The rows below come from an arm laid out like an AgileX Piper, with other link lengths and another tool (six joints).
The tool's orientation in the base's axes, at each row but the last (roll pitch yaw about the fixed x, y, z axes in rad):
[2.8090, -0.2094, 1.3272]
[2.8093, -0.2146, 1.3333]
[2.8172, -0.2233, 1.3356]
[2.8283, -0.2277, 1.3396]
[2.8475, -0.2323, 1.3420]
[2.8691, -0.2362, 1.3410]
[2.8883, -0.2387, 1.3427]
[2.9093, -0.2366, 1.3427]
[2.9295, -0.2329, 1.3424]
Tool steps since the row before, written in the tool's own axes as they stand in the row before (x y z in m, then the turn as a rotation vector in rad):
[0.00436, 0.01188, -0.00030, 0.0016, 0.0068, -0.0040]
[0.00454, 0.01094, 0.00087, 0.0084, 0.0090, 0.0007]
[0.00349, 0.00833, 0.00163, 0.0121, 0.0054, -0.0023]
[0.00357, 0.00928, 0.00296, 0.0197, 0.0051, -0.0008]
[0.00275, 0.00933, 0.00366, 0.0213, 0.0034, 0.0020]
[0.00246, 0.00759, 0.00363, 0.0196, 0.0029, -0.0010]
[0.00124, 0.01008, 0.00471, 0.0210, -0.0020, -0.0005]
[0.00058, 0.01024, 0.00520, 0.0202, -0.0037, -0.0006]
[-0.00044, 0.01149, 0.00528, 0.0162, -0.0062, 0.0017]
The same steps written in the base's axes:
[0.01162, 0.00061, 0.00498, 0.0050, -0.0009, 0.0062]
[0.01123, 0.00124, 0.00365, 0.0103, 0.0055, 0.0040]
[0.00892, 0.00111, 0.00186, 0.0068, 0.0096, 0.0065]
[0.01028, 0.00114, 0.00085, 0.0088, 0.0171, 0.0067]
[0.01038, 0.00052, -0.00014, 0.0085, 0.0195, 0.0040]
[0.00869, 0.00077, -0.00084, 0.0067, 0.0176, 0.0063]
[0.01104, -0.00083, -0.00168, 0.0026, 0.0203, 0.0049]
[0.01114, -0.00136, -0.00249, 0.0008, 0.0200, 0.0045]
[0.01207, -0.00260, -0.00277, -0.0018, 0.0173, 0.0009]

